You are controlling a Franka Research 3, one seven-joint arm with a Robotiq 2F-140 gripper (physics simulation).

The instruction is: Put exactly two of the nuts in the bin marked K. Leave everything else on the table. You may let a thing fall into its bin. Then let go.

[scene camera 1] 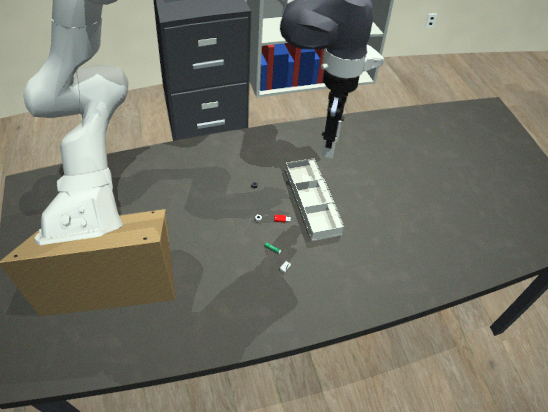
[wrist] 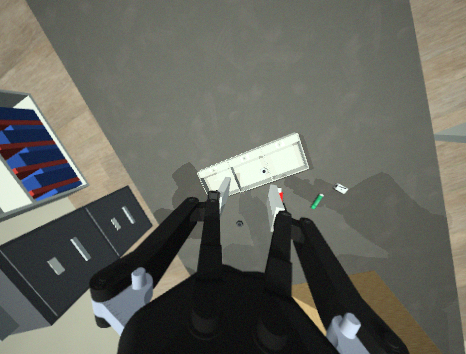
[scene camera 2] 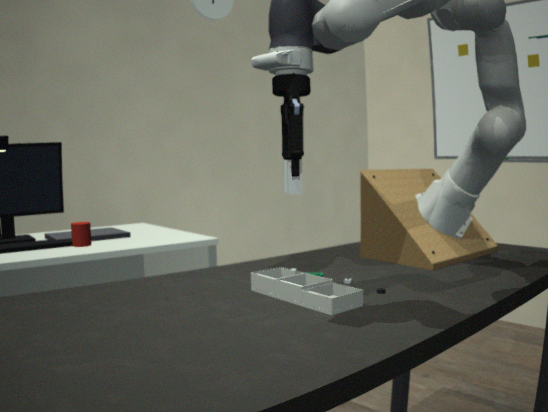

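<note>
My gripper [scene camera 1: 329, 151] [scene camera 2: 293, 184] [wrist: 248, 190] is partly open and empty, high above the table near the X end of the tray. The white three-bin tray [scene camera 1: 327, 233] [scene camera 2: 347, 303] [wrist: 287, 142] lies below. In the wrist view a small white nut with a dark hole [wrist: 264, 171] lies in the middle bin, K, close to the divider towards F. A dark nut [scene camera 1: 254, 185] [scene camera 2: 381, 291] [wrist: 240, 223] and a white nut [scene camera 1: 258, 218] [scene camera 2: 347, 281] lie on the table beside the tray; the latter is hidden in the wrist view.
A red USB stick [scene camera 1: 281, 218] [wrist: 281, 195], a green cylinder [scene camera 1: 272, 248] [wrist: 317, 201] and a small white block [scene camera 1: 285, 266] [wrist: 341, 188] lie on the robot's side of the tray. A cabinet [scene camera 1: 207, 75] and a bookshelf [scene camera 1: 254, 50] stand behind the table.
</note>
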